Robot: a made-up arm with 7 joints.
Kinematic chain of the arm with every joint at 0, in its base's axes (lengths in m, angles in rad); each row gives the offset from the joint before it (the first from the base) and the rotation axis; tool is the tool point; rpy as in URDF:
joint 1: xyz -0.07 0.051 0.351 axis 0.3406 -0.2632 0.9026
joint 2: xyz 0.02 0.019 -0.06 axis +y
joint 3: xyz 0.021 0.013 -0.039 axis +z
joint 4: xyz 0 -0.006 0.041 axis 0.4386 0.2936 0.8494
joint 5: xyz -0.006 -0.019 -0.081 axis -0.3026 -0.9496 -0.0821
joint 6: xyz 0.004 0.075 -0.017 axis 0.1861 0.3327 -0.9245
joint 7: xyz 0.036 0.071 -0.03 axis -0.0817 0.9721 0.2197
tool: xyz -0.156 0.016 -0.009 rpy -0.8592 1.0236 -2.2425
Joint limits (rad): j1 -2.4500..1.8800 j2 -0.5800..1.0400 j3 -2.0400..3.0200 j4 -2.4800..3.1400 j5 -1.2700..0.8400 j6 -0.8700..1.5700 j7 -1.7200..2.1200
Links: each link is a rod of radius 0.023 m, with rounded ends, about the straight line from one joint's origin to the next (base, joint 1, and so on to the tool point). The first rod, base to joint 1, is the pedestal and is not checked.
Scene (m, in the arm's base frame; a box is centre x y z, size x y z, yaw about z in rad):
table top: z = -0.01
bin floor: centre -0.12 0.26 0 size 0.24 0.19 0.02 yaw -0.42
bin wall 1: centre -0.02 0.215 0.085 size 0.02 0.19 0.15 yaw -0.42
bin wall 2: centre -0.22 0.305 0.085 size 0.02 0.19 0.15 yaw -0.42
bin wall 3: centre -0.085 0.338 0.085 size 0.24 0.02 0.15 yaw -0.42
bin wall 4: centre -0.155 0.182 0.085 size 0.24 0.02 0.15 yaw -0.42
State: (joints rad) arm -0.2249 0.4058 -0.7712 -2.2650 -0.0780 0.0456 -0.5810
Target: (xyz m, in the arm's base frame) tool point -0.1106 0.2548 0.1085
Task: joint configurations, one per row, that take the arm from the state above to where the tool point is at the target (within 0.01 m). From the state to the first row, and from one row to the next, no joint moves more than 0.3 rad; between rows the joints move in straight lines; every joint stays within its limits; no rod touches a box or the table.
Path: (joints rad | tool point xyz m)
1: -0.4885 0.5063 -1.0386 -2.3188 0.0671 -0.0729 -0.4000 | -0.2981 -0.0166 0.2316
2: -0.7522 0.6068 -1.3060 -2.3725 0.2123 -0.1913 -0.2190 | -0.2957 0.1169 0.2774
3: -1.0158 0.7072 -1.5733 -2.4262 0.3574 -0.3098 -0.0380 | -0.2176 0.2194 0.2852
4: -1.2794 0.8077 -1.8407 -2.4800 0.5026 -0.4283 0.1430 | -0.1106 0.2548 0.2567
5: -1.1511 0.5425 -1.8698 -2.4800 0.5063 -0.4891 -0.0658 | -0.1228 0.2598 0.1997
6: -1.0228 0.2772 -1.8990 -2.4800 0.5100 -0.5499 -0.2746 | -0.1223 0.2574 0.1487
7: -0.8946 0.0120 -1.9281 -2.4800 0.5137 -0.6107 -0.4834 | -0.1106 0.2548 0.1085

